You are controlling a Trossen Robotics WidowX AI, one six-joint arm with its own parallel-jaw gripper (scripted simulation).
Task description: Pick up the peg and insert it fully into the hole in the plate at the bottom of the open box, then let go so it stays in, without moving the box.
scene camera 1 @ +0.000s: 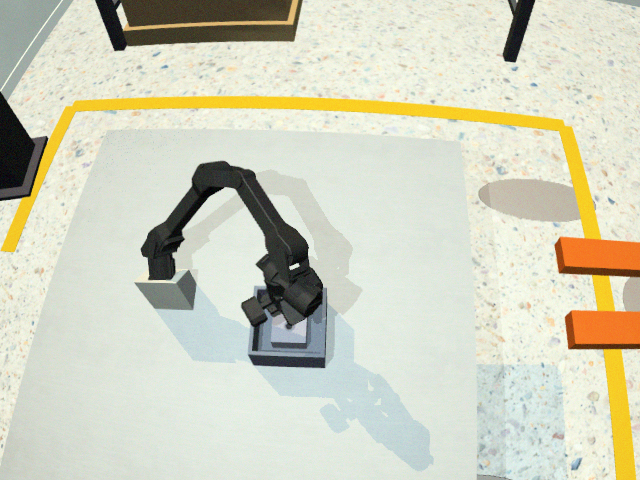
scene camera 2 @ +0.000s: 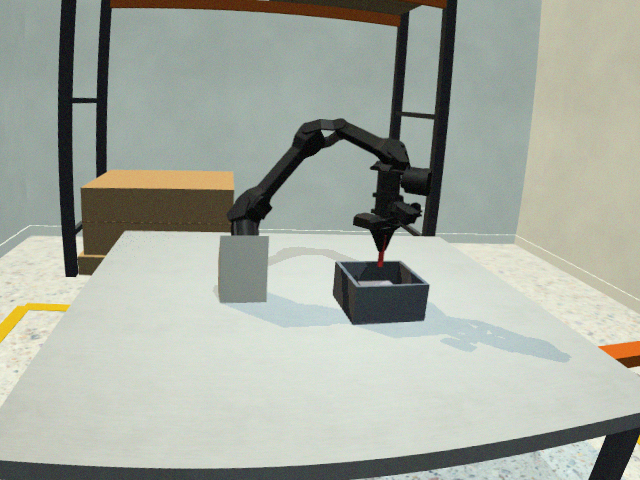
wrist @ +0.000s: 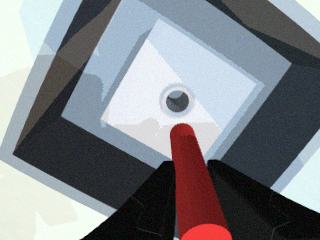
Observation:
In view: my gripper (scene camera 2: 381,250), a plate (scene camera 1: 282,336) and a dark grey box (scene camera 1: 260,351).
The plate is seen too in the wrist view (wrist: 168,61). The dark grey box is seen too in the wrist view (wrist: 60,140). My gripper is seen too in scene camera 1 (scene camera 1: 285,310) and in the wrist view (wrist: 190,170).

